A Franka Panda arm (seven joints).
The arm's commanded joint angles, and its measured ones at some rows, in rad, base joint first. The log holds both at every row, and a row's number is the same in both.
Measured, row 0:
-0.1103, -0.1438, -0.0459, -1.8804, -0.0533, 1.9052, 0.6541
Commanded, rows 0 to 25:
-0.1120, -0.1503, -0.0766, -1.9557, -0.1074, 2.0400, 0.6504
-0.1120, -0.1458, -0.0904, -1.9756, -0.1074, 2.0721, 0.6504
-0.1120, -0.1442, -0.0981, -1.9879, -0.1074, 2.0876, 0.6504
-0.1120, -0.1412, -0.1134, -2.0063, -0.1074, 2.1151, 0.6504
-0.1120, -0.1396, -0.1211, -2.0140, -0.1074, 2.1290, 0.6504
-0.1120, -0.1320, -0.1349, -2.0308, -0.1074, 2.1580, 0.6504
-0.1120, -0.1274, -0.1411, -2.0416, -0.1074, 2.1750, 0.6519
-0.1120, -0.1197, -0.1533, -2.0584, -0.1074, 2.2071, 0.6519
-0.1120, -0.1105, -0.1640, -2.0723, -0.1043, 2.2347, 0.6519
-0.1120, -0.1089, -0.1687, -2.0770, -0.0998, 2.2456, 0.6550
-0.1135, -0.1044, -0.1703, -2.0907, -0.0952, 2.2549, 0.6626
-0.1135, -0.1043, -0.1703, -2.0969, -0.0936, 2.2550, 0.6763
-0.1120, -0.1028, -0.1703, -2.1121, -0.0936, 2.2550, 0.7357
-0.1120, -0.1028, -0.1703, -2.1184, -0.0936, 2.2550, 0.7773
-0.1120, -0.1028, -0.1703, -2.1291, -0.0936, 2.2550, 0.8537
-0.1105, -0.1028, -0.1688, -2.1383, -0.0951, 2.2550, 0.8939
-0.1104, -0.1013, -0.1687, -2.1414, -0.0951, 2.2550, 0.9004
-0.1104, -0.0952, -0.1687, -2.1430, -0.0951, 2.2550, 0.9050
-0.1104, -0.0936, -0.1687, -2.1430, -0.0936, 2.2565, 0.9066
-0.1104, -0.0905, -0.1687, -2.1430, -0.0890, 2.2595, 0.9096
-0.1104, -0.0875, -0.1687, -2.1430, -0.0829, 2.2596, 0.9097
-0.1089, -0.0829, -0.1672, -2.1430, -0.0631, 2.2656, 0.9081
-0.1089, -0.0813, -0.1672, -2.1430, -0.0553, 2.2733, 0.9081
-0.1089, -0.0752, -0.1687, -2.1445, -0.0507, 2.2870, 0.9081
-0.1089, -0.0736, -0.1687, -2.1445, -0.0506, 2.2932, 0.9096
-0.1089, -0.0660, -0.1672, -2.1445, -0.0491, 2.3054, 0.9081
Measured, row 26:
-0.1087, -0.0790, -0.1726, -2.1355, -0.0664, 2.2535, 0.8950
